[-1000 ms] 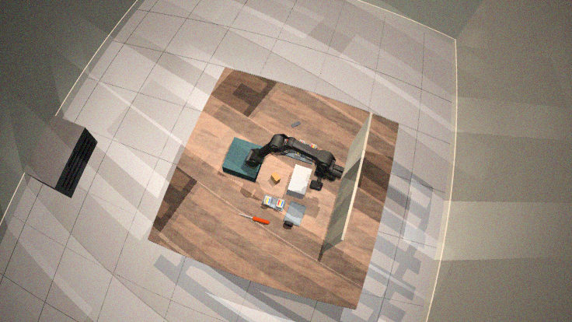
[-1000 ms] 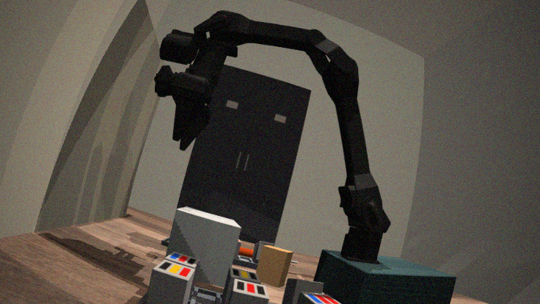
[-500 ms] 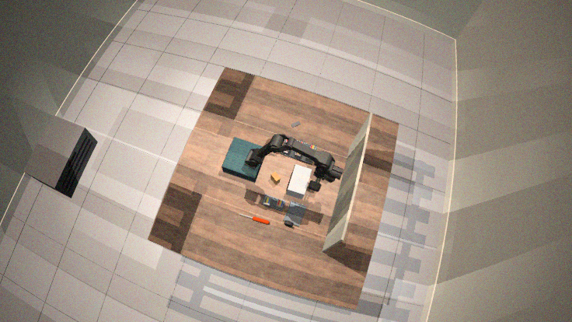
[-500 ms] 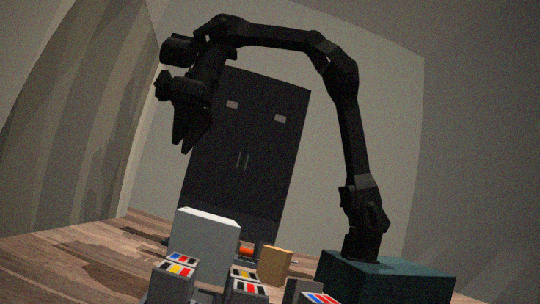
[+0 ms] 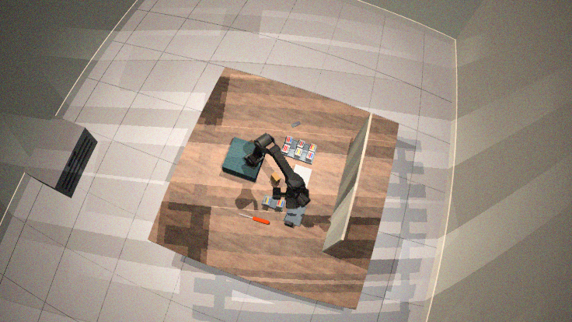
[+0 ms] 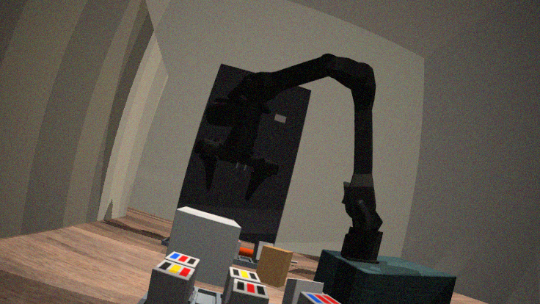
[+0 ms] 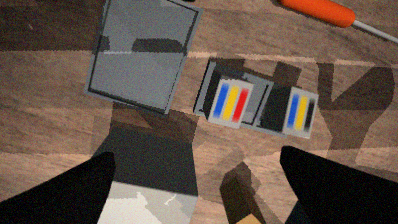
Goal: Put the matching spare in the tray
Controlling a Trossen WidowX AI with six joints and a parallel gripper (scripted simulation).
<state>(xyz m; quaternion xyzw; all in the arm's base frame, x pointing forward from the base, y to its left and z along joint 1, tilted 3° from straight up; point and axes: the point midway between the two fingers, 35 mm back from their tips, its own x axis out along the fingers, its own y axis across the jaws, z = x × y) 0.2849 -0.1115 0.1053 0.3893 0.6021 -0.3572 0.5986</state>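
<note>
Now: the grey spare block 100 mm below my gripper tip, 30 mm behind it and 20 mm to the right of it. Round my gripper tip: shallow grey tray 140 mm below, 70 mm ahead, 20 mm to the right; then dark cylinder 120 mm below, 100 mm to the right, 60 mm ahead; then rimmed grey holder 140 mm below, 70 mm behind, 20 mm to the right.
</note>
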